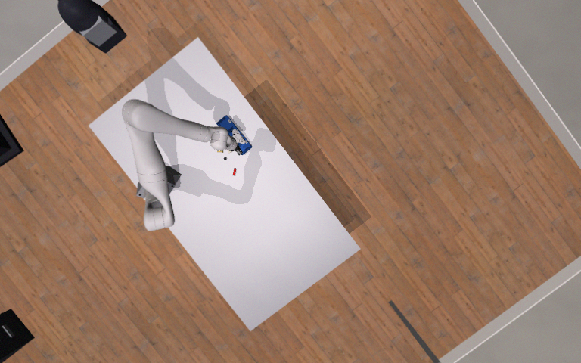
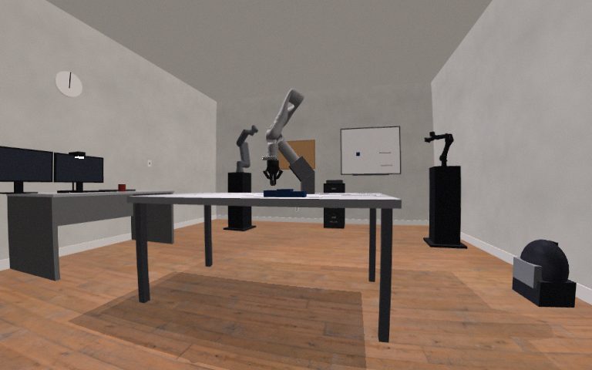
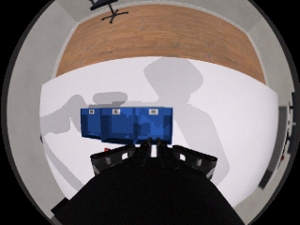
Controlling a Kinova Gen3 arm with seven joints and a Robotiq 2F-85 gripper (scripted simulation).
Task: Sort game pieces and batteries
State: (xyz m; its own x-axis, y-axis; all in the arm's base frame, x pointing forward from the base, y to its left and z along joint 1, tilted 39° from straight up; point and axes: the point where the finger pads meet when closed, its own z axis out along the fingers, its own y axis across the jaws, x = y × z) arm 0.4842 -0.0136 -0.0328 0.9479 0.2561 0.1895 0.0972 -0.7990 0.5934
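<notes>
Now: the bin 9 cm to the left of my hand, 6 cm below it and 2 cm ahead of it. From my hand the other things lie so: red cylinder: 11 cm to the right, 11 cm behind, 8 cm below; white tile: 8 cm below, 6 cm behind, 4 cm to the left; black piece: 12 cm behind, 8 cm below.
</notes>
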